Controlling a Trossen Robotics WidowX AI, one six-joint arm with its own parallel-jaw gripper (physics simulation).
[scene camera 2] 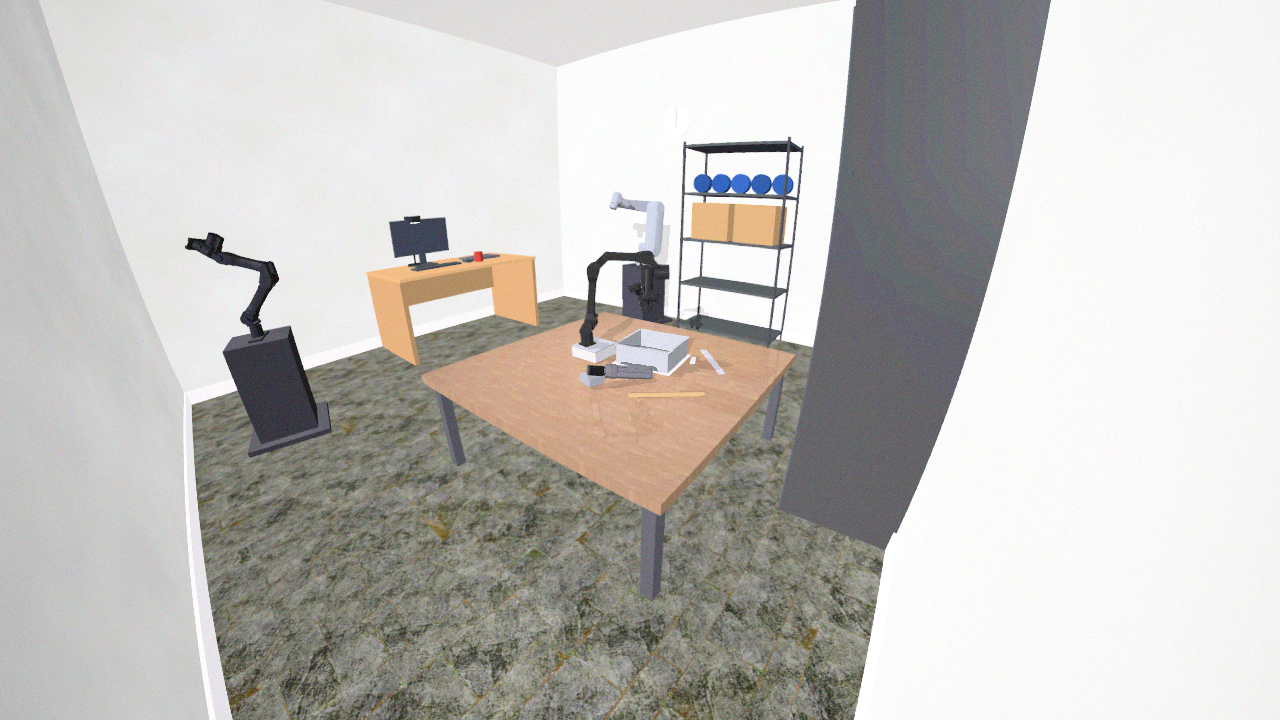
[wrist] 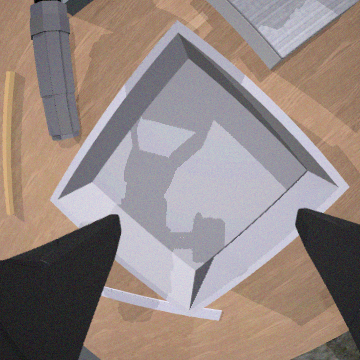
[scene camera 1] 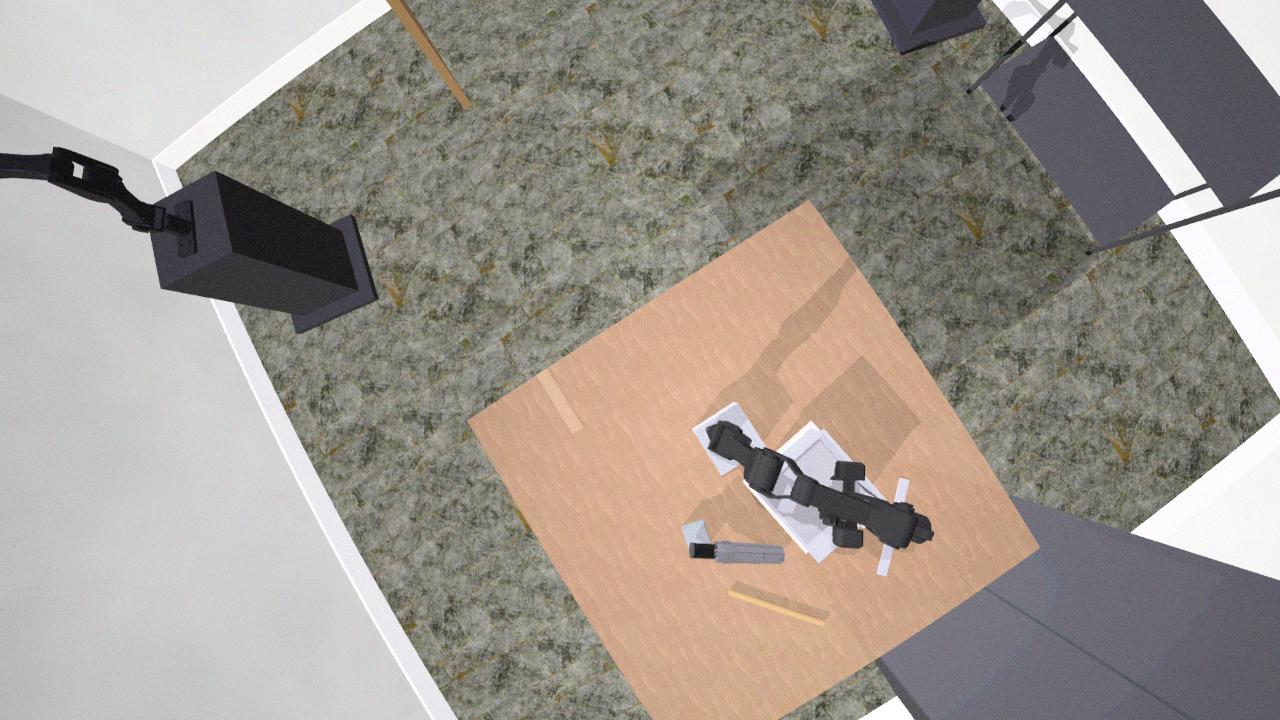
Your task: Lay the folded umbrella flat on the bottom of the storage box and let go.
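Where they show: gripper, between the fingertips: [scene camera 2: 645,312] [wrist: 209,221]; arm's base, origin of its link: [scene camera 2: 587,343] [scene camera 1: 719,434].
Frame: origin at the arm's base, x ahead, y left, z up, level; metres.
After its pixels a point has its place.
The folded umbrella [scene camera 1: 750,552] @(y -0.039, x 0.346, z 0.008 m) [scene camera 2: 631,371] @(y -0.047, x 0.381, z -0.005 m) [wrist: 54,70] @(y -0.031, x 0.345, z 0.003 m), grey with a black handle, lies on the table [scene camera 1: 572,501] @(y -0.492, x 0.045, z -0.057 m) [scene camera 2: 537,402] @(y -0.432, x 0.275, z -0.057 m) beside the storage box, outside it. Its handle end is by a small grey block [scene camera 1: 694,531] @(y -0.169, x 0.244, z -0.021 m) [scene camera 2: 590,379] @(y -0.198, x 0.300, z -0.023 m). The white, open-topped storage box [scene camera 1: 819,546] @(y 0.154, x 0.406, z -0.002 m) [scene camera 2: 637,355] @(y 0.078, x 0.280, z 0.003 m) [wrist: 270,230] @(y 0.302, x 0.185, z 0.007 m) stands on the table; its inner bottom shows shadows and no umbrella in the wrist view. My gripper [scene camera 1: 847,503] @(y 0.186, x 0.214, z 0.169 m) [scene camera 2: 646,302] @(y 0.186, x 0.214, z 0.169 m) [wrist: 209,221] @(y 0.186, x 0.214, z 0.169 m) is wide open and empty above the box, pointing down. The arm hides part of the box in scene camera 1.
A yellow stick [scene camera 1: 776,605] @(y -0.019, x 0.554, z -0.052 m) [scene camera 2: 666,394] @(y -0.027, x 0.563, z -0.047 m) [wrist: 9,145] @(y -0.021, x 0.553, z -0.054 m) lies on the umbrella's side away from the box. A thin white strip [scene camera 1: 884,559] @(y 0.337, x 0.543, z -0.055 m) [scene camera 2: 712,361] @(y 0.394, x 0.466, z -0.055 m) [wrist: 135,296] @(y 0.375, x 0.478, z -0.055 m) lies beyond the box. The arm's pale base [scene camera 2: 590,350] @(y -0.036, x 0.077, z -0.003 m) [wrist: 300,25] @(y 0.088, x 0.042, z 0.003 m) stands close beside the box.
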